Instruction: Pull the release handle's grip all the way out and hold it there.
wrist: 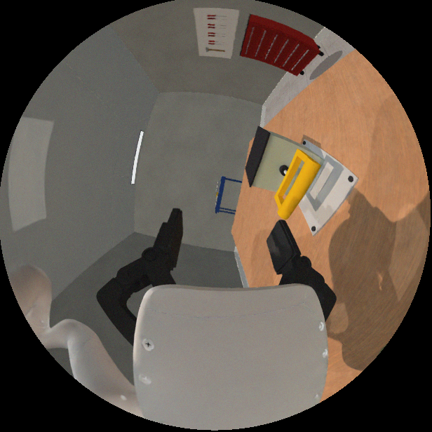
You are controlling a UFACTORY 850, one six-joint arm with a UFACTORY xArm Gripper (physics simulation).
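The release handle's yellow grip (301, 190), a rectangular loop with a thick round bar, is right of centre in the wrist view. It stands beside the pale green housing (272, 155), by a black round collar (283, 170). How far out the grip is cannot be told from this angle. A light grey base plate (334, 202) with dark bolts lies beneath on the table. My gripper (229, 226) is open and empty. Its right finger is close below the grip's lower end in the view, with a small gap showing; its left finger is well to the left, over the floor.
The wooden table (395, 165) fills the right side, with arm shadows on it; its edge runs between my fingers in the view. A blue frame (219, 195) stands beyond the edge. A red cabinet (277, 45) and a white poster (216, 32) are at the top.
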